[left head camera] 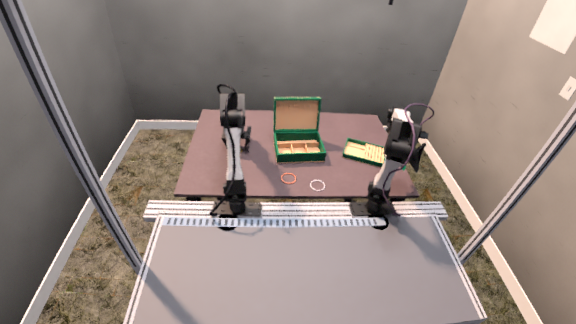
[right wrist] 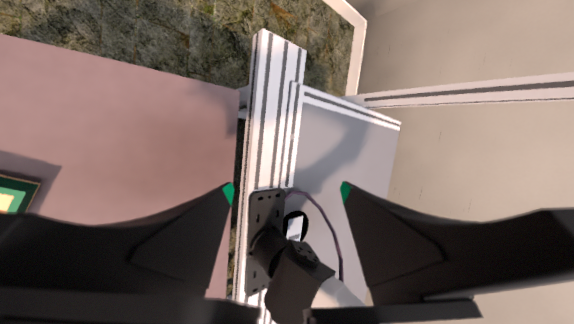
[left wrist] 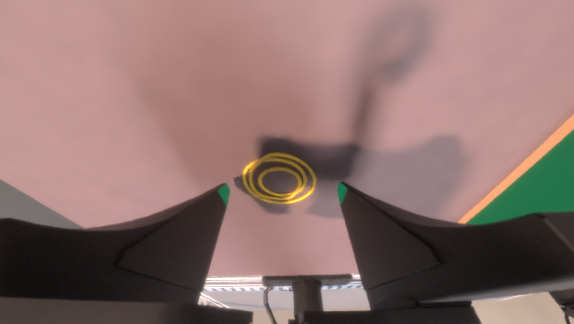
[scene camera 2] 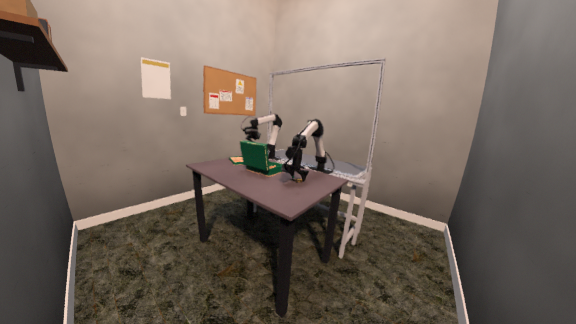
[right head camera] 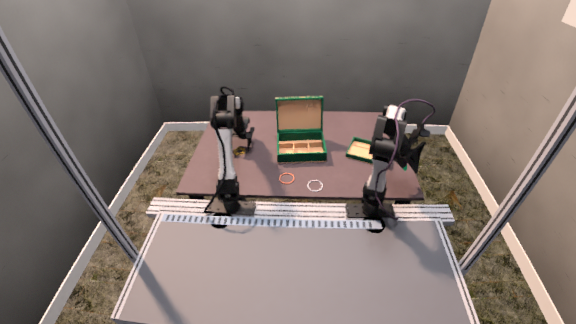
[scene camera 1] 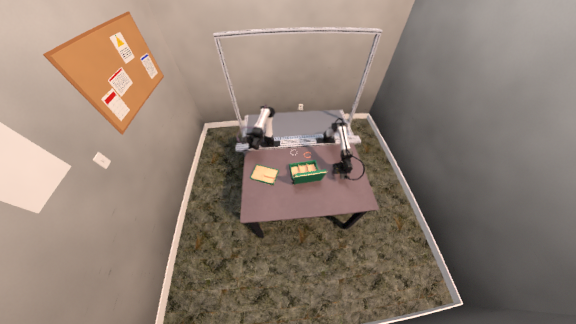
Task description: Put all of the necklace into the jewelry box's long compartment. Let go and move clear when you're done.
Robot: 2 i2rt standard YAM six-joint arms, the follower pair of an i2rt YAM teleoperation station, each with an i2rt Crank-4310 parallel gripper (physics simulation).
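Frame: origin at the left arm's base, x ahead, y right, z down, level; metres.
Seen in the pictures: left gripper, fingertip midpoint: (left wrist: 283, 185) (scene camera 2: 298, 179) (right head camera: 240, 149); right gripper, fingertip midpoint: (left head camera: 410, 170) (right wrist: 286, 184) (scene camera 2: 256, 142) (right head camera: 411, 171); left arm's base, origin of the base link: (left head camera: 237, 209) (left wrist: 306, 278) (scene camera 2: 320, 170) (right head camera: 232, 208) (scene camera 1: 325, 141); right arm's base, origin of the base link: (left head camera: 372, 209) (right wrist: 263, 241) (scene camera 2: 271, 158) (right head camera: 369, 211) (scene camera 1: 270, 144).
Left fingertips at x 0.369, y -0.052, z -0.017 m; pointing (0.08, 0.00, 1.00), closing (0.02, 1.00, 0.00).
Observation:
Pixels of each thing's middle, then the offset from my left fingertips to it.
- yellow necklace, body centre: (left wrist: 279, 183) (right head camera: 239, 151) (scene camera 2: 299, 180) dz +0.005, dx -0.003, dy -0.003 m
- green jewelry box, body centre: (right head camera: 300, 128) (left head camera: 299, 128) (scene camera 2: 262, 156) (scene camera 1: 306, 169) dz -0.108, dx +0.056, dy +0.307 m
- green tray, body centre: (right head camera: 370, 151) (left head camera: 364, 152) (scene camera 1: 264, 174) (scene camera 2: 239, 160) dz -0.006, dx +0.029, dy +0.660 m
- orange ring, body centre: (left head camera: 288, 178) (right head camera: 286, 178) dz +0.005, dx -0.182, dy +0.262 m
- white ring, body centre: (right head camera: 315, 185) (left head camera: 317, 185) dz +0.005, dx -0.218, dy +0.392 m
The yellow necklace (left wrist: 245, 175) (right head camera: 240, 151) (scene camera 2: 299, 180) lies coiled in loops on the table. My left gripper (left wrist: 283, 185) is open and points down low over it; the coil shows between and just beyond the fingertips in the left wrist view, not gripped. The green jewelry box (left head camera: 300, 156) (right head camera: 302, 156) (scene camera 1: 309, 177) stands mid-table with its lid upright. Small divided compartments show along its front; a peach divider runs behind them, and the space beyond is hard to see. My right gripper (right wrist: 286, 184) is open and empty, raised near the table's right edge in the head views.
A green tray (left head camera: 356, 150) with peach inner parts lies right of the box in the head views, partly behind the right arm. An orange ring (left head camera: 288, 183) (right head camera: 286, 183) and a white ring (left head camera: 317, 190) (right head camera: 315, 191) lie in front of the box.

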